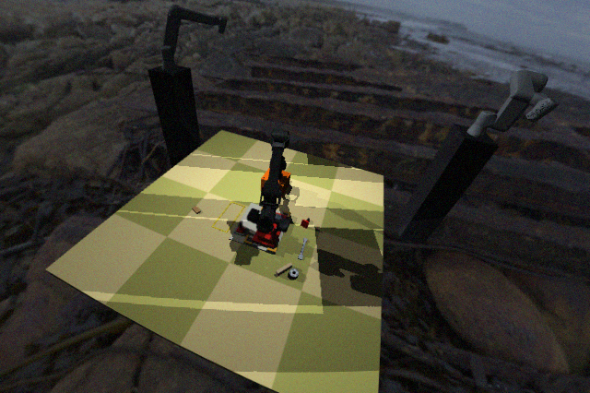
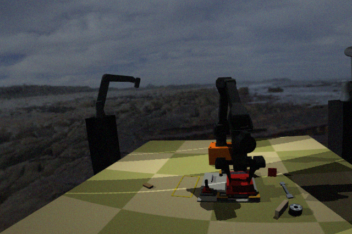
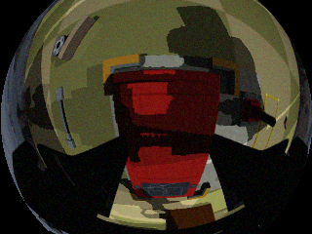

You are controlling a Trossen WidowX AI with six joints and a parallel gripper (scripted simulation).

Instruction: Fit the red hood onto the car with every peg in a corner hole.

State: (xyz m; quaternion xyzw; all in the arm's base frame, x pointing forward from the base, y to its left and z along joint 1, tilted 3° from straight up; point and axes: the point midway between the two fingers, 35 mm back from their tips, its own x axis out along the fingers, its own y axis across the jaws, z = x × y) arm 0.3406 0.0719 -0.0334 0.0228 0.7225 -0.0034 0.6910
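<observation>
Now: the red hood 10 mm above my gripper tip. Round my gripper tip: grey engine block (10 mm to the left, 10 mm below); then red upright piece (10 mm ahead, 130 mm to the right); then grey wrench (10 mm ahead, 180 mm to the left, 40 mm below).
</observation>
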